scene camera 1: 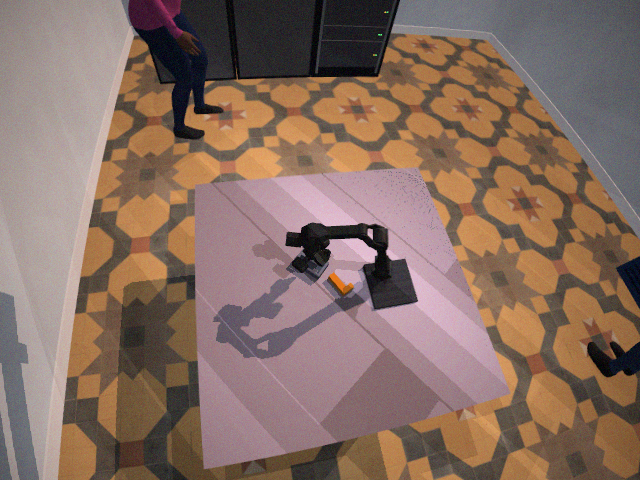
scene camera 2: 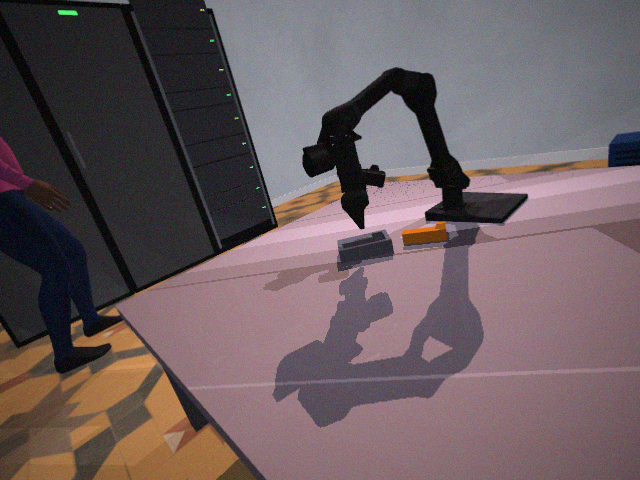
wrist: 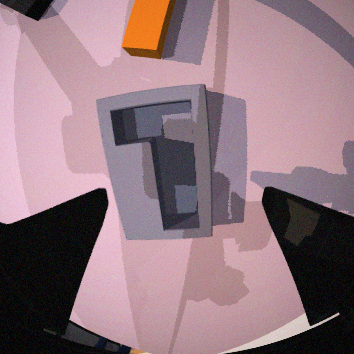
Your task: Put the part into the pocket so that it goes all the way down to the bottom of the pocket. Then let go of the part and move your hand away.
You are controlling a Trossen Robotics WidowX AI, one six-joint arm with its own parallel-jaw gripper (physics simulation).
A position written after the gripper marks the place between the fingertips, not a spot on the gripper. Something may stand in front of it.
The gripper (scene camera 2: 361,222) is open, with nothing in its grasp. Also in view: an orange L-shaped part (wrist: 144,36). Also in view: a grey pocket block (wrist: 156,144).
The gripper also shows in the wrist view (wrist: 186,195).
